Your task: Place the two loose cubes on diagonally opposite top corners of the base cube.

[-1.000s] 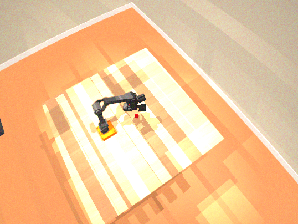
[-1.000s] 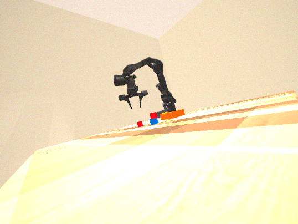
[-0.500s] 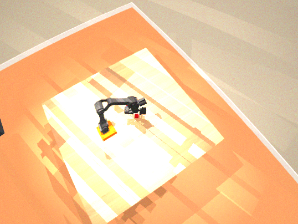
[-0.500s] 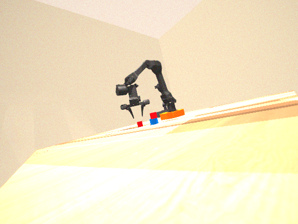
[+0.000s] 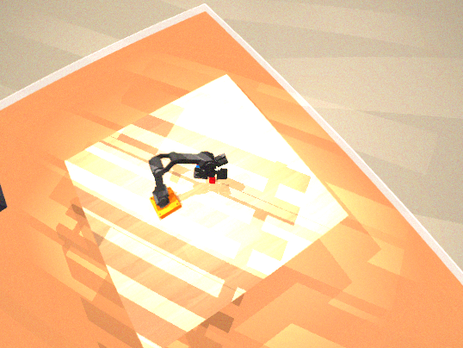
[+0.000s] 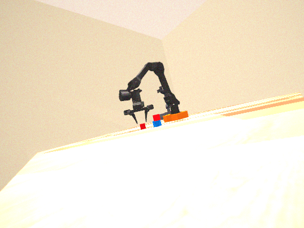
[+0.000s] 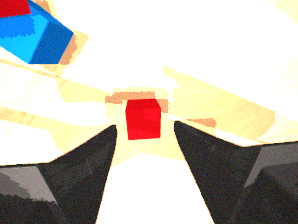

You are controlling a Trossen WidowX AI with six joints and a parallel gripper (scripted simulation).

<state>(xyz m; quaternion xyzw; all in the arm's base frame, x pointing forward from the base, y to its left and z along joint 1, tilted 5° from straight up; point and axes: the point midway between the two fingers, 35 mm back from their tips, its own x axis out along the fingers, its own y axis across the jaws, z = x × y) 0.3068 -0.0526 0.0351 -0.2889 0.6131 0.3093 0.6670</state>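
My gripper tip is now 120 mm to the right of the blue cube, 20 mm above it and 10 mm past it.
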